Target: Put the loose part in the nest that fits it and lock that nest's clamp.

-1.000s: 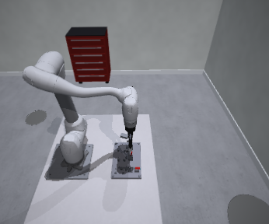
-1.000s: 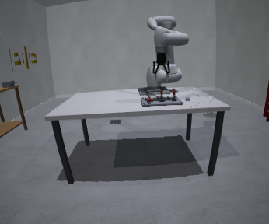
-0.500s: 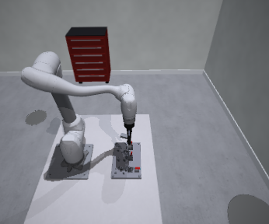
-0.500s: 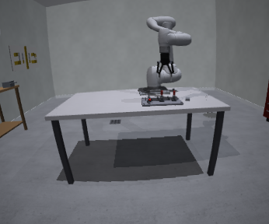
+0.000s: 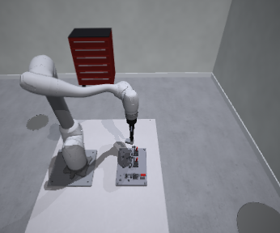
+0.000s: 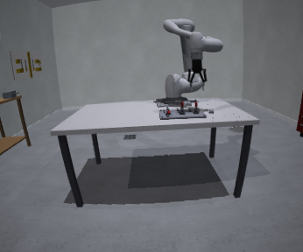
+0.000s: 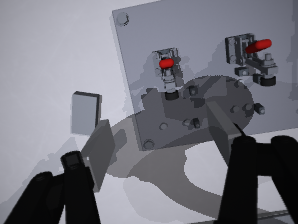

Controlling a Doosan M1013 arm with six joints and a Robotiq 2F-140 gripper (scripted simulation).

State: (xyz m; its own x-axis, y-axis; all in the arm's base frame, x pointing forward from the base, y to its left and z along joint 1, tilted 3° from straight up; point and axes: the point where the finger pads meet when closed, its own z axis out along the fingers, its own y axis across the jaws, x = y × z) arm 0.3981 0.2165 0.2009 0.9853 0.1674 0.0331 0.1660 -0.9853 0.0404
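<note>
My hand is 5 cm past the grey loose part, 12 cm to the right of it and 20 cm above it. Round my hand: grey fixture plate 2 cm ahead, 13 cm to the right, 21 cm below.
</note>
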